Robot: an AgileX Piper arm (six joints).
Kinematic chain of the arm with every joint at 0, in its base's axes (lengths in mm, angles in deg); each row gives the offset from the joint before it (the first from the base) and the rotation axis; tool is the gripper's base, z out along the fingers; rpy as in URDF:
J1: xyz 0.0 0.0 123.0 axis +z
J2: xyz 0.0 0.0 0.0 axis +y
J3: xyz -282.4 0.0 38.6 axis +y
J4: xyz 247.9 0.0 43.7 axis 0.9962 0 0.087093
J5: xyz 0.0 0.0 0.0 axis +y
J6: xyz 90.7 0.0 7.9 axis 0.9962 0 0.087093
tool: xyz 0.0 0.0 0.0 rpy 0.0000 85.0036 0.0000
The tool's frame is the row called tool.
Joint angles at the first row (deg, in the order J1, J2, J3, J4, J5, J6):
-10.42 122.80 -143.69 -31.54 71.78 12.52
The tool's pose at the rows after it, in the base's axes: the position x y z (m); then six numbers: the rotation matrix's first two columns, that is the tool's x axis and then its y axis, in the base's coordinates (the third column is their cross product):
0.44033 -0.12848 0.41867 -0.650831 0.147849 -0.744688 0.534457 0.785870 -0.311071
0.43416 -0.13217 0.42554 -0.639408 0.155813 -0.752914 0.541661 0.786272 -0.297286
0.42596 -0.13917 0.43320 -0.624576 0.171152 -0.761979 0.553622 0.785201 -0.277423
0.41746 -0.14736 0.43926 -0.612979 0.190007 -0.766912 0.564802 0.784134 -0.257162
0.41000 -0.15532 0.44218 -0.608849 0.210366 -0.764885 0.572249 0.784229 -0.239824
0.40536 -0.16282 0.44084 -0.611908 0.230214 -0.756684 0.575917 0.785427 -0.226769
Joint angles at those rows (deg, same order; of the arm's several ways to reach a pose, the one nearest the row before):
-10.68 122.25 -143.67 -31.05 71.85 12.24
-11.43 121.29 -143.65 -30.18 71.92 11.93
-12.74 120.17 -143.62 -28.86 72.00 11.55
-14.30 119.04 -143.29 -27.27 72.11 11.08
-15.85 118.00 -142.45 -25.60 72.24 10.59
-17.24 117.33 -141.27 -24.05 72.21 10.15

